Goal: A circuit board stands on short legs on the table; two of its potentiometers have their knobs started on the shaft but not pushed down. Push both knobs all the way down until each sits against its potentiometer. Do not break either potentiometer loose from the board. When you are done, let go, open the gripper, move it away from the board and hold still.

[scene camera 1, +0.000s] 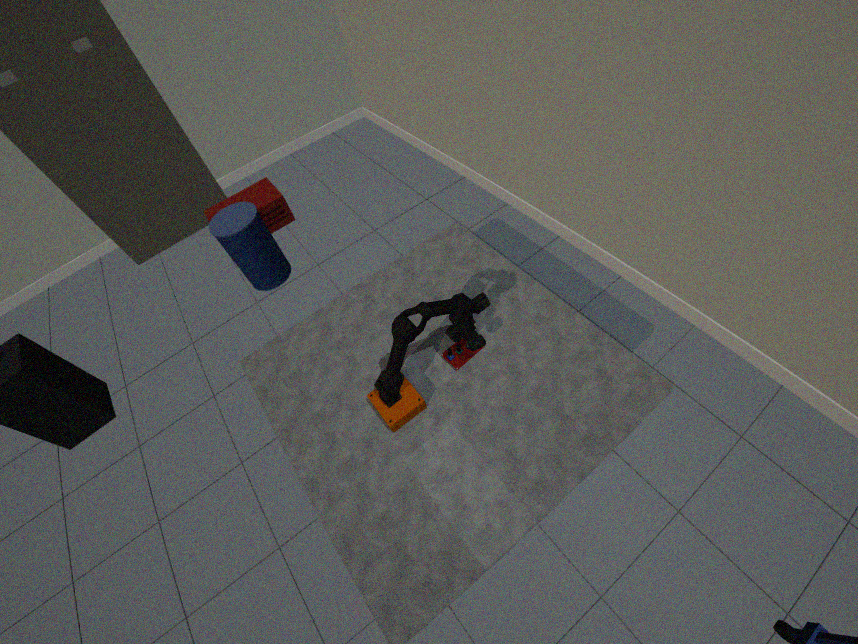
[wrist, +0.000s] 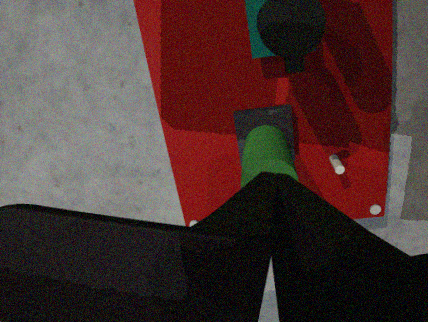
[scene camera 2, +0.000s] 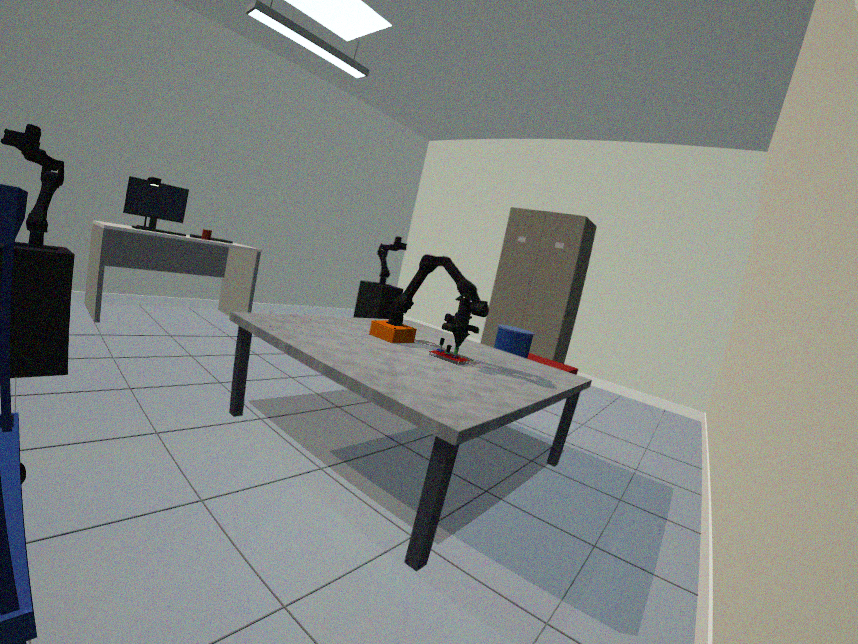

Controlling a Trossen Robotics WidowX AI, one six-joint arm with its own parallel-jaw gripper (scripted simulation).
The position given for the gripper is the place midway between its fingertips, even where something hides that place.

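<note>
There's a green knob (wrist: 266, 150) to be seen here, and the gripper (scene camera 1: 468, 340) as well. You'd find the gripper in the wrist view (wrist: 271, 186) too.
</note>
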